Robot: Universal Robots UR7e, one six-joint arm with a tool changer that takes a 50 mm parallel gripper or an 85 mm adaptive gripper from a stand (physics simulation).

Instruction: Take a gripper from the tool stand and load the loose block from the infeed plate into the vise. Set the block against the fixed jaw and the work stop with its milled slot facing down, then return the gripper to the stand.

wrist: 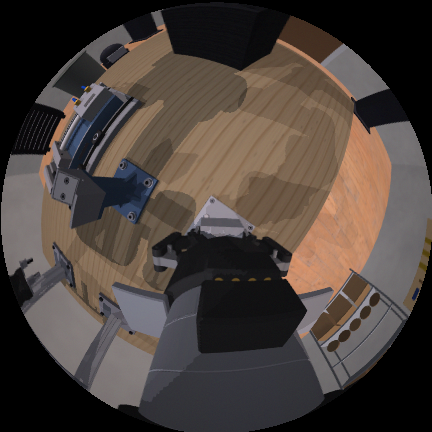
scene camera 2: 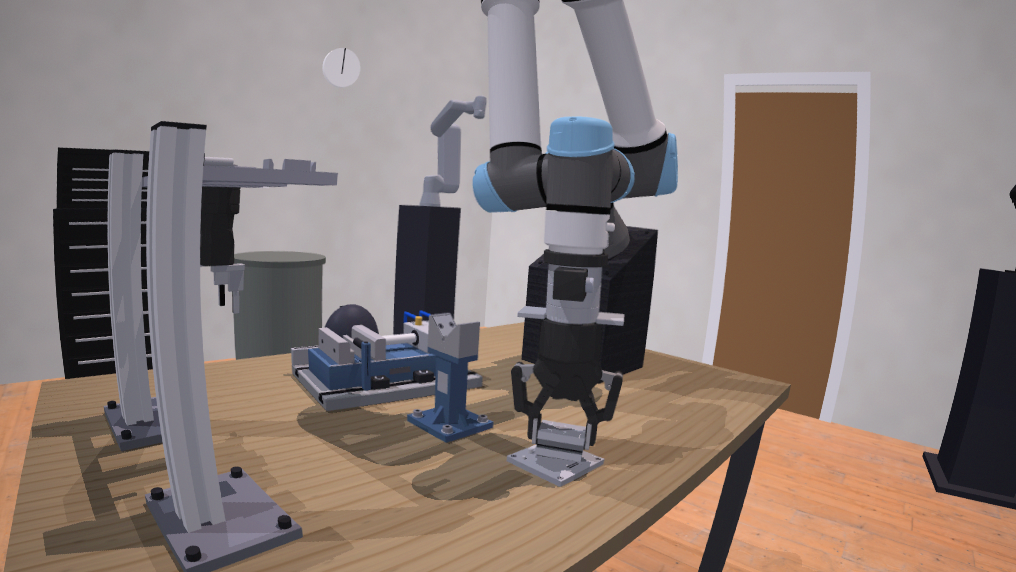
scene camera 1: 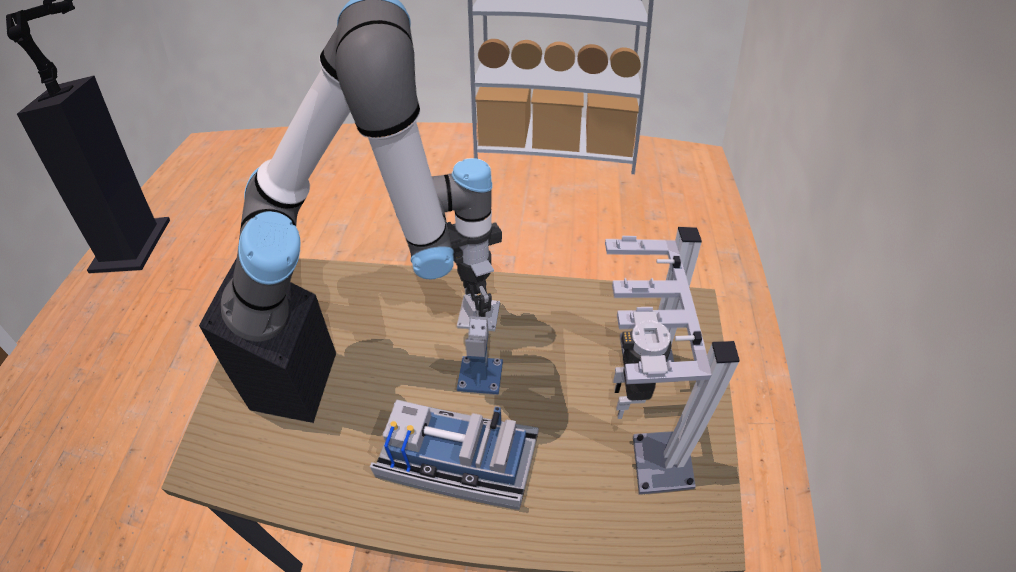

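Pixels of known places: arm's base at its link origin: (scene camera 1: 253, 309).
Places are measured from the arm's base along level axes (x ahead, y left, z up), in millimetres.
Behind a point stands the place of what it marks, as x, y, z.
My 85 mm adaptive gripper (scene camera 1: 482, 305) (scene camera 2: 561, 434) is on the arm, pointing down, and is shut on the loose block (scene camera 2: 561, 434) @[458, 208, -211] (wrist: 220, 222) @[431, 195, -221] at the infeed plate (scene camera 1: 465, 321) @[423, 177, -248] (scene camera 2: 524, 461) @[490, 177, -248] (wrist: 212, 205) @[416, 175, -248]. The block is grey and sits on or just above the plate; which face bears the milled slot I cannot tell. In the wrist view the gripper body hides the fingertips. The vise (scene camera 1: 440, 453) @[378, -208, -196] (scene camera 2: 334, 365) @[534, -158, -196] (wrist: 90, 127) @[370, -113, -200] stands apart, its jaws open and nothing between them. The outer jaw (scene camera 1: 504, 444) (scene camera 2: 334, 346) stands beside the upright work stop (scene camera 1: 496, 417) @[489, -147, -162] (scene camera 2: 366, 365) @[494, -124, -194].
A blue pedestal with a grey V-shaped top (scene camera 1: 477, 346) @[457, -13, -108] (scene camera 2: 451, 344) @[476, 37, -126] (wrist: 90, 202) @[452, 55, -120] stands between plate and vise. The tool stand (scene camera 1: 700, 419) @[853, -246, -64] (scene camera 2: 177, 319) @[861, 59, -42] (wrist: 100, 345) @[849, 51, -109] holds the other gripper (scene camera 1: 642, 365) (scene camera 2: 218, 234). The black robot base (scene camera 1: 284, 376) @[70, -107, -82] (scene camera 2: 629, 298) @[33, 104, -95] (wrist: 215, 32) @[101, 24, -148] stands on the table.
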